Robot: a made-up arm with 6 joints.
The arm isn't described. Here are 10 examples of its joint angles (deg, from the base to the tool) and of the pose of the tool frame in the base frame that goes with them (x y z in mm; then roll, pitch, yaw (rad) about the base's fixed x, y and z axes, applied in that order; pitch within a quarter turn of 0, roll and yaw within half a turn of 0).
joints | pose
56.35 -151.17 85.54 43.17 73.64 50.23 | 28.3 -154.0 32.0 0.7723 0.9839 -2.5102
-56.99 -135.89 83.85 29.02 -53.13 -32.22 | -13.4 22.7 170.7 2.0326 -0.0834 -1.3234
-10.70 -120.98 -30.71 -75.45 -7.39 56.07 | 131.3 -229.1 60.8 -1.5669 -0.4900 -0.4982
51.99 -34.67 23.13 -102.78 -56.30 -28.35 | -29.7 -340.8 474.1 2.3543 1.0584 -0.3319
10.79 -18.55 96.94 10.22 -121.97 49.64 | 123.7 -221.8 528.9 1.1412 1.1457 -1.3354
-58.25 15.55 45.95 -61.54 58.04 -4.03 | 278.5 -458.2 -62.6 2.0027 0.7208 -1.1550
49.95 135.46 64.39 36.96 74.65 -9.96 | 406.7 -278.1 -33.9 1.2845 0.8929 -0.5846
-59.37 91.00 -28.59 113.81 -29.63 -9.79 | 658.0 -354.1 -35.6 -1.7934 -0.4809 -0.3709
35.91 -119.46 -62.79 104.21 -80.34 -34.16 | -26.3 -587.5 55.0 -1.0220 0.6394 2.1555
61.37 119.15 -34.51 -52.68 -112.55 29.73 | 380.1 -405.7 351.2 -0.0088 0.6058 1.0227
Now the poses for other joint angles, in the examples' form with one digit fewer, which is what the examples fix.
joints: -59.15 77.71 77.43 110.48 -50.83 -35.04
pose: 475 -363 305 0.922 -0.285 2.895
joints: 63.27 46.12 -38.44 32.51 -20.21 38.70
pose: 514 -135 554 -2.931 0.222 -0.145
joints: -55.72 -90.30 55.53 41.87 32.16 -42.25
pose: -135 -181 227 3.052 -0.656 -2.158
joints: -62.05 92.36 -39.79 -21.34 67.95 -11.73
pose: 415 -70 -14 -1.168 0.908 2.484
